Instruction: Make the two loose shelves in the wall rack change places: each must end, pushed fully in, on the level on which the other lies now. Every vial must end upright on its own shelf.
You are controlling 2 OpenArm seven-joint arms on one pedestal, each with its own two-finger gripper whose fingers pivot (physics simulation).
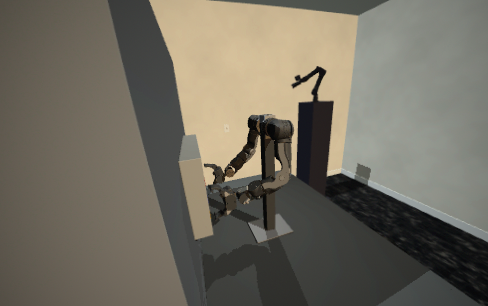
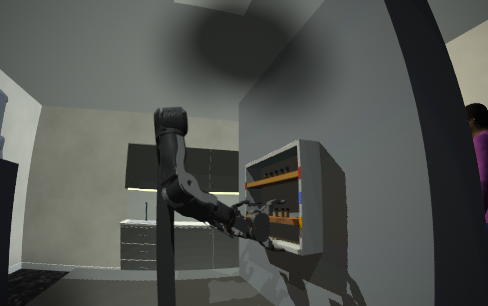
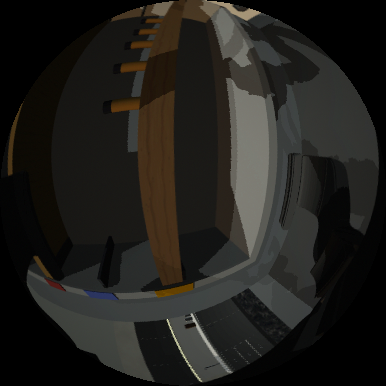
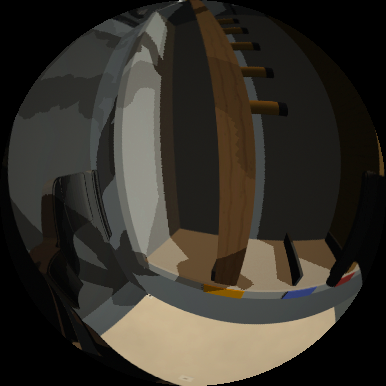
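Note:
The wall rack bears two wooden shelves. The lower shelf lies at the yellow marks, with several upright orange vials with dark caps. The upper shelf lies at the red marks, with several upright dark-capped vials. My left gripper and my right gripper are open and empty in front of the rack. The lower shelf's front edge shows between each pair of fingers; the remaining gap is unclear.
Side brackets stand bare at the blue marks. The rack's bottom lip runs below the lower shelf. The pedestal stands behind the grippers. Kitchen cabinets are farther back.

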